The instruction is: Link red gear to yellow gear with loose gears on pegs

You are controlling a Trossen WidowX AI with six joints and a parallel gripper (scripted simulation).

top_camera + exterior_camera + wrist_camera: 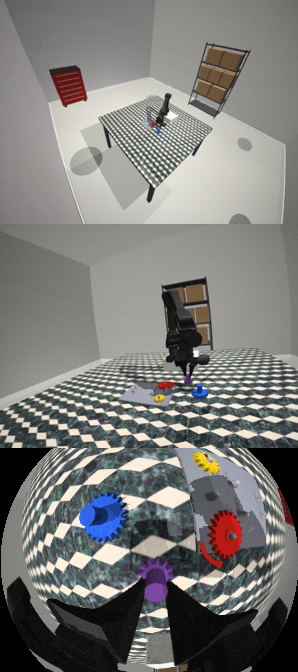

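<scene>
Now: gripper tip 4 cm short of the red gear, 10 cm to the left of it and 3 cm above it. From my gripper tip the other things lie so: yellow gear 14 cm ahead, 9 cm to the right, 3 cm below; small purple gear 1 cm below; blue gear 7 cm ahead, 5 cm to the left, 3 cm below.
</scene>
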